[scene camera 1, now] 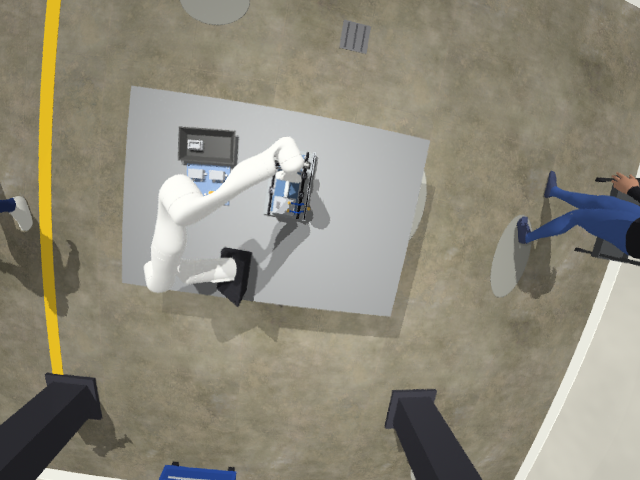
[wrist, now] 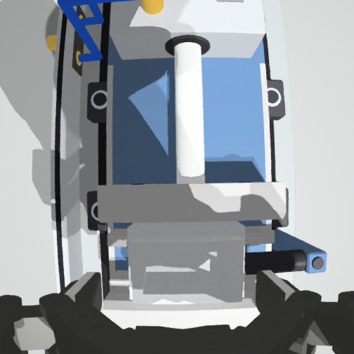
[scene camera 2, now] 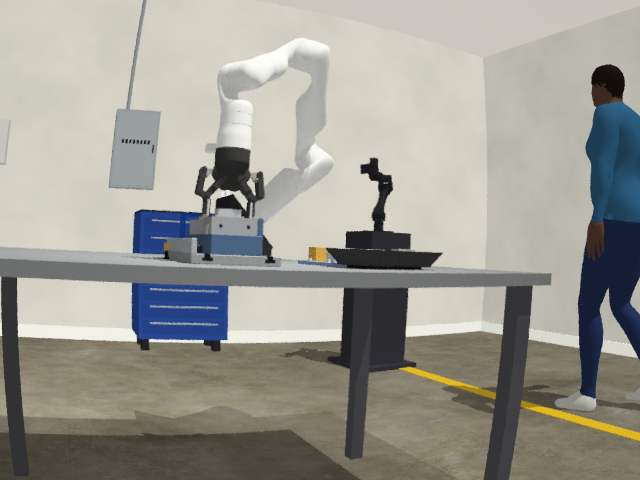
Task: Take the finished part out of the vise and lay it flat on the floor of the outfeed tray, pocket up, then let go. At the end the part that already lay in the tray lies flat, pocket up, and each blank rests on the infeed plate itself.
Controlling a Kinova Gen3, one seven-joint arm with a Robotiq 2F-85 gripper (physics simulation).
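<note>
The finished part, a grey block with its pocket up, sits between the jaws of the vise. My gripper is open and empty, pointing down, with one finger on each side of the part and a gap to each. In scene camera 1 the arm hides the fingers. The outfeed tray holds another part at its left end; it looks flat, pocket up. Two blanks are on the blue infeed plate, partly hidden by the arm.
A black rod with a blue end block sticks out beside the part, close to the right finger in the wrist view. Blue hoses with a yellow tip stand at the vise's far end. A yellow block stands by the infeed plate.
</note>
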